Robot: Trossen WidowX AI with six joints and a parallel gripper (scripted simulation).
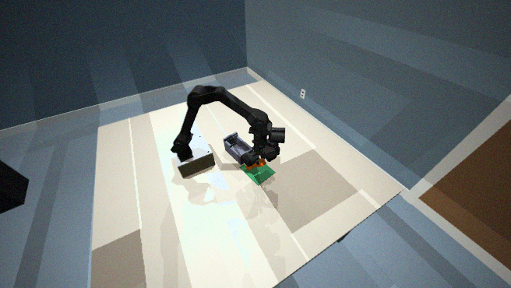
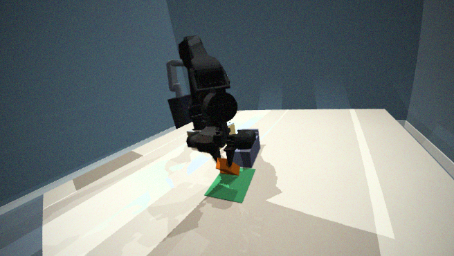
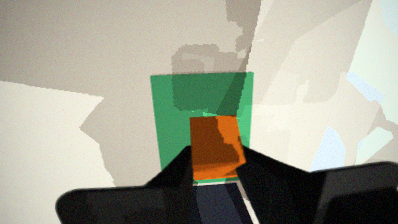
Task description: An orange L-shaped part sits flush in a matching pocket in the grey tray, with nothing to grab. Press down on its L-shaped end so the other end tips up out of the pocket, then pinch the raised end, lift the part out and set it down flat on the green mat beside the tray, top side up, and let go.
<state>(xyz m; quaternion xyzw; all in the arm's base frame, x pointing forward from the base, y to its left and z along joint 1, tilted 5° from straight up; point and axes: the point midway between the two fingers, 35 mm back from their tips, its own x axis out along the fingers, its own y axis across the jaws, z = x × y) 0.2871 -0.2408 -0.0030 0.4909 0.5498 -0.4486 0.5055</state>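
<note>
Right now my gripper tip is 3 cm to the right of the orange L-shaped part, 3 cm above it and 2 cm past it. The rest, counted from my gripper tip: green mat 9 cm below, 2 cm to the left.
</note>
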